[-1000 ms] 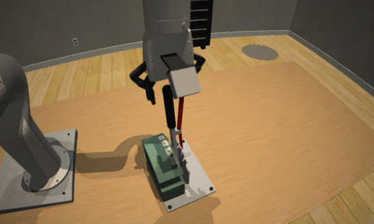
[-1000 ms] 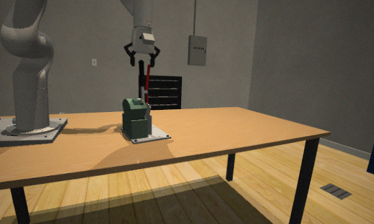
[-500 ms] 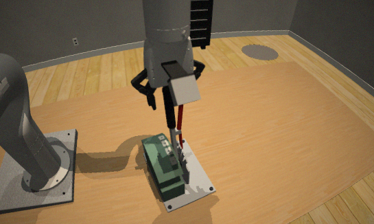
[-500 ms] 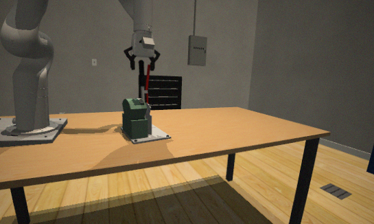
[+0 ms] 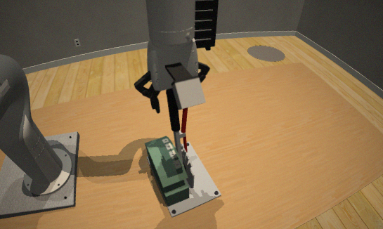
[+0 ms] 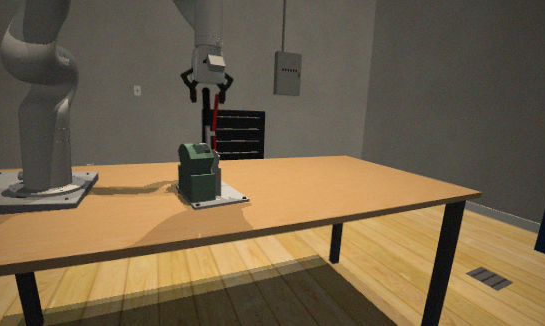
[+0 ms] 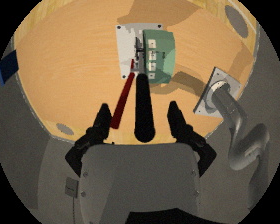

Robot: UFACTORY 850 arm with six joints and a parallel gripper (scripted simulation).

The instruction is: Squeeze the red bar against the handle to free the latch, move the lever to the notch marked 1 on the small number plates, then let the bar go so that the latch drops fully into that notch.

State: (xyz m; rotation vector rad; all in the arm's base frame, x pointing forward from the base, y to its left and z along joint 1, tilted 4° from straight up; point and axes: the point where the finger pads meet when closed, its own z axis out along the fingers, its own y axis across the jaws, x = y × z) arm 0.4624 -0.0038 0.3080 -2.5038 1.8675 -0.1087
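My gripper is now 110 mm above the red bar, 20 mm short of it and 10 mm to the left of it.
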